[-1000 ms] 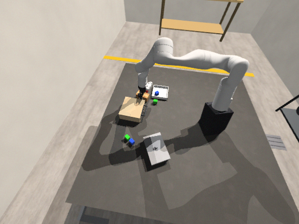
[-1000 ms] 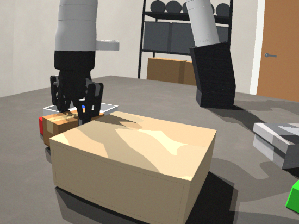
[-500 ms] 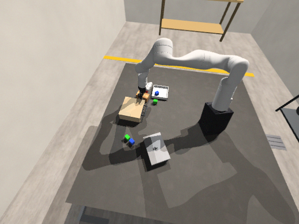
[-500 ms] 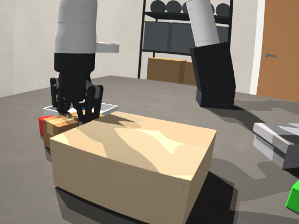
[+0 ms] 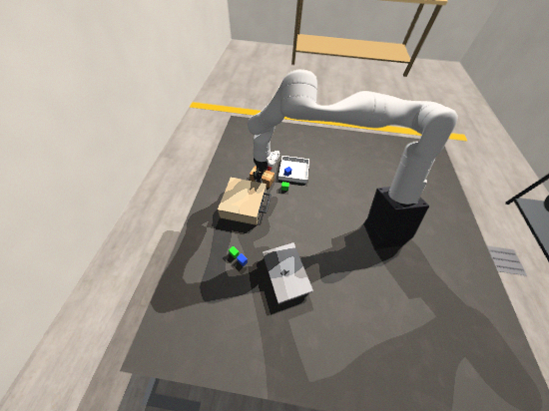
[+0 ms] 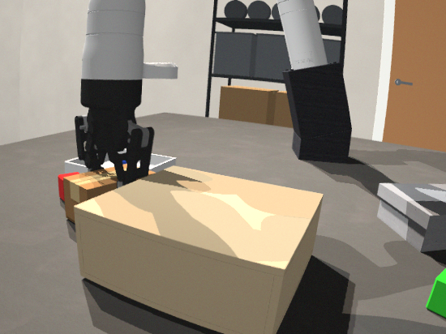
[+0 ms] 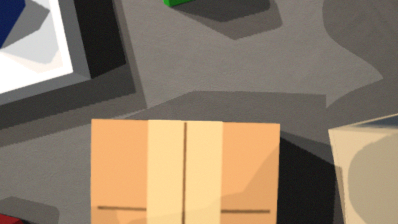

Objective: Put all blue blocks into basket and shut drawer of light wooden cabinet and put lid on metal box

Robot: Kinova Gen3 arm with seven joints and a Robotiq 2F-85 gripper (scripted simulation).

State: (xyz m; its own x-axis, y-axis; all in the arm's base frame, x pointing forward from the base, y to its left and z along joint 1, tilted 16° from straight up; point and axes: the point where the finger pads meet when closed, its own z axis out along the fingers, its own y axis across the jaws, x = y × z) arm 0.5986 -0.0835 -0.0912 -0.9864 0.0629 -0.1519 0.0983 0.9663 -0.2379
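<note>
Now: the brown box right at my hand. Round my hand: red block: 90 mm to the right, 20 mm below; light wooden cabinet: 170 mm to the left, 20 mm ahead; drawer: 160 mm to the left, 10 mm ahead.
</note>
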